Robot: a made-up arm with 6 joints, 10 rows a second.
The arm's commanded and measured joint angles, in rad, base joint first. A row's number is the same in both.
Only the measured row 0 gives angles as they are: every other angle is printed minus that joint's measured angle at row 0.
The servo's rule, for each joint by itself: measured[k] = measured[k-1] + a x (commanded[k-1-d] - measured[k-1]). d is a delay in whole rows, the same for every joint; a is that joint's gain. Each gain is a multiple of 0.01, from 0.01 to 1. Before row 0 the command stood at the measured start. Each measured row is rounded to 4 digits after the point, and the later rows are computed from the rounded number. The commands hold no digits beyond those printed.
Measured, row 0:
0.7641, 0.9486, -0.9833, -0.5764, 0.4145, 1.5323
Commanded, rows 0 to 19:
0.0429, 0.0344, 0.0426, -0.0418, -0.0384, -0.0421
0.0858, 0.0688, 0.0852, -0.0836, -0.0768, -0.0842
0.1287, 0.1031, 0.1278, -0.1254, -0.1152, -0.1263
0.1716, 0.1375, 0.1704, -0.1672, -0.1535, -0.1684
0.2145, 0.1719, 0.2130, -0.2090, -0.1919, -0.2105
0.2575, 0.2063, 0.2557, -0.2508, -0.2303, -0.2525
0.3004, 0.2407, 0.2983, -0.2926, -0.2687, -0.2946
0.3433, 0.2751, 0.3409, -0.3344, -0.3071, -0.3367
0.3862, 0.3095, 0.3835, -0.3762, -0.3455, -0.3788
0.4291, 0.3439, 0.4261, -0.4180, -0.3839, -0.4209
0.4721, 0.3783, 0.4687, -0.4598, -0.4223, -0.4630
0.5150, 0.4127, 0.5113, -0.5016, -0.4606, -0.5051
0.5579, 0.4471, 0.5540, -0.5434, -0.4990, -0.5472
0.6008, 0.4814, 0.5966, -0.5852, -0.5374, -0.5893
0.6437, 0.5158, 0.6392, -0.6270, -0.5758, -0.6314
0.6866, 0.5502, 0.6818, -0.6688, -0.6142, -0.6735
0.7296, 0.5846, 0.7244, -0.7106, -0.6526, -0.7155
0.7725, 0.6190, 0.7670, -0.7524, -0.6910, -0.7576
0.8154, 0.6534, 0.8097, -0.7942, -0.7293, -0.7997
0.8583, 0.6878, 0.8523, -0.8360, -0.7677, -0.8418
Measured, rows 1 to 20:
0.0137, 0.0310, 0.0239, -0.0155, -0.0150, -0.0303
0.0368, 0.0650, 0.0582, -0.0407, -0.0391, -0.0691
0.0662, 0.0993, 0.0972, -0.0720, -0.0688, -0.1103
0.0999, 0.1337, 0.1382, -0.1072, -0.1018, -0.1521
0.1366, 0.1681, 0.1801, -0.1449, -0.1369, -0.1941
0.1753, 0.2025, 0.2224, -0.1841, -0.1733, -0.2361
0.2153, 0.2369, 0.2649, -0.2242, -0.2105, -0.2782
0.2563, 0.2713, 0.3075, -0.2650, -0.2482, -0.3203
0.2979, 0.3057, 0.3501, -0.3061, -0.2861, -0.3624
0.3399, 0.3401, 0.3927, -0.3475, -0.3242, -0.4045
0.3822, 0.3745, 0.4353, -0.3891, -0.3625, -0.4466
0.4247, 0.4089, 0.4779, -0.4307, -0.4008, -0.4887
0.4673, 0.4433, 0.5205, -0.4724, -0.4391, -0.5308
0.5100, 0.4776, 0.5631, -0.5141, -0.4774, -0.5729
0.5528, 0.5120, 0.6057, -0.5559, -0.5158, -0.6150
0.5956, 0.5464, 0.6483, -0.5977, -0.5542, -0.6571
0.6385, 0.5808, 0.6909, -0.6395, -0.5926, -0.6991
0.6814, 0.6152, 0.7335, -0.6813, -0.6310, -0.7412
0.7243, 0.6496, 0.7762, -0.7231, -0.6693, -0.7833
0.7672, 0.6840, 0.8188, -0.7649, -0.7077, -0.8254
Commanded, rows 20 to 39:
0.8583, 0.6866, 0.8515, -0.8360, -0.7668, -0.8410
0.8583, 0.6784, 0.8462, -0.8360, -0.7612, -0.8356
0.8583, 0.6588, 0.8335, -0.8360, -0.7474, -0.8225
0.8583, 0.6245, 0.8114, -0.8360, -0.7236, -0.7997
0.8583, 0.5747, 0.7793, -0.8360, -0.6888, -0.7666
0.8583, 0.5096, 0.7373, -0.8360, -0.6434, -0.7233
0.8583, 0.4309, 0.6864, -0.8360, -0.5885, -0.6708
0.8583, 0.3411, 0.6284, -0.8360, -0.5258, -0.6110
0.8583, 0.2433, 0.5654, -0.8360, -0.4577, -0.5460
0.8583, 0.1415, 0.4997, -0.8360, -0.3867, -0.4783
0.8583, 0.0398, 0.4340, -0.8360, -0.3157, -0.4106
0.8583, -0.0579, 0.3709, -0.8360, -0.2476, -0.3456
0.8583, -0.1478, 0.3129, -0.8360, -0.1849, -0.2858
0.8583, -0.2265, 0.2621, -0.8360, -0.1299, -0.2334
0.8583, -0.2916, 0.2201, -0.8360, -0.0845, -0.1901
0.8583, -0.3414, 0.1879, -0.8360, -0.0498, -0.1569
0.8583, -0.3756, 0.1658, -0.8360, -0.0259, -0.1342
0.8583, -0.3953, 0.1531, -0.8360, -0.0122, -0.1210
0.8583, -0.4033, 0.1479, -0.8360, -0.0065, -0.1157
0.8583, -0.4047, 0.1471, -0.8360, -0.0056, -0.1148
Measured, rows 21 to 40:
0.7964, 0.6863, 0.8371, -0.7912, -0.7307, -0.8366
0.8162, 0.6792, 0.8422, -0.8078, -0.7426, -0.8359
0.8297, 0.6608, 0.8373, -0.8182, -0.7445, -0.8263
0.8389, 0.6281, 0.8228, -0.8248, -0.7363, -0.8071
0.8451, 0.5800, 0.7984, -0.8289, -0.7178, -0.7779
0.8493, 0.5166, 0.7642, -0.8315, -0.6888, -0.7386
0.8522, 0.4395, 0.7206, -0.8332, -0.6497, -0.6898
0.8542, 0.3509, 0.6690, -0.8342, -0.6014, -0.6331
0.8555, 0.2541, 0.6110, -0.8349, -0.5454, -0.5704
0.8564, 0.1528, 0.5487, -0.8353, -0.4835, -0.5041
0.8570, 0.0511, 0.4845, -0.8356, -0.4181, -0.4368
0.8574, -0.0470, 0.4209, -0.8357, -0.3516, -0.3711
0.8577, -0.1377, 0.3604, -0.8358, -0.2866, -0.3097
0.8579, -0.2176, 0.3054, -0.8359, -0.2255, -0.2548
0.8580, -0.2842, 0.2576, -0.8359, -0.1705, -0.2082
0.8581, -0.3357, 0.2186, -0.8359, -0.1234, -0.1713
0.8582, -0.3716, 0.1890, -0.8359, -0.0854, -0.1446
0.8582, -0.3929, 0.1689, -0.8359, -0.0569, -0.1276
0.8582, -0.4023, 0.1571, -0.8359, -0.0372, -0.1190
0.8582, -0.4045, 0.1515, -0.8359, -0.0249, -0.1160

